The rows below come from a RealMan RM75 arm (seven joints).
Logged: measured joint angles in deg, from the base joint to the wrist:
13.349, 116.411, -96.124, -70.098, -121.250, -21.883, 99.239
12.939, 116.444, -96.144, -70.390, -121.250, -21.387, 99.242
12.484, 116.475, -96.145, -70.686, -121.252, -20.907, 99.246
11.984, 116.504, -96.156, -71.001, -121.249, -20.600, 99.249
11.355, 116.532, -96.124, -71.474, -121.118, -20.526, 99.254
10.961, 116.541, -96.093, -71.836, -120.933, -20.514, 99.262
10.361, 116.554, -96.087, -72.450, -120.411, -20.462, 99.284
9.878, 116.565, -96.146, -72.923, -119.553, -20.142, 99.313
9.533, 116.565, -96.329, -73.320, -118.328, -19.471, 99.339
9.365, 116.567, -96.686, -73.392, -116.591, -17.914, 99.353
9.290, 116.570, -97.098, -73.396, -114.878, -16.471, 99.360
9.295, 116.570, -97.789, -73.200, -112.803, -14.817, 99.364
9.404, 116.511, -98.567, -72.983, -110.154, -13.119, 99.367
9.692, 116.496, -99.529, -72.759, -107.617, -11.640, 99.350
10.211, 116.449, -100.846, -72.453, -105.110, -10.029, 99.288
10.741, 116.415, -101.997, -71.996, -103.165, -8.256, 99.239
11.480, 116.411, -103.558, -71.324, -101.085, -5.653, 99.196
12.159, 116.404, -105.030, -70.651, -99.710, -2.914, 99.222
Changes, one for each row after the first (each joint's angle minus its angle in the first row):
-0.410, 0.033, -0.020, -0.292, 0.000, 0.496, 0.003
-0.865, 0.064, -0.021, -0.588, -0.002, 0.976, 0.007
-1.365, 0.093, -0.032, -0.903, 0.001, 1.283, 0.010
-1.994, 0.121, 0.000, -1.376, 0.132, 1.357, 0.015
-2.388, 0.130, 0.031, -1.738, 0.317, 1.369, 0.023
-2.988, 0.143, 0.037, -2.352, 0.839, 1.421, 0.045
-3.471, 0.154, -0.022, -2.825, 1.697, 1.741, 0.074
-3.816, 0.154, -0.205, -3.222, 2.922, 2.412, 0.100
-3.984, 0.156, -0.562, -3.294, 4.659, 3.969, 0.114
-4.059, 0.159, -0.974, -3.298, 6.372, 5.412, 0.121
-4.054, 0.159, -1.665, -3.102, 8.447, 7.066, 0.125
-3.945, 0.100, -2.443, -2.885, 11.096, 8.764, 0.128
-3.657, 0.085, -3.405, -2.661, 13.633, 10.243, 0.111
-3.138, 0.038, -4.722, -2.355, 16.140, 11.854, 0.049
-2.608, 0.004, -5.873, -1.898, 18.085, 13.627, 0.000
-1.869, 0.000, -7.434, -1.226, 20.165, 16.230, -0.043
-1.190, -0.007, -8.906, -0.553, 21.540, 18.969, -0.017

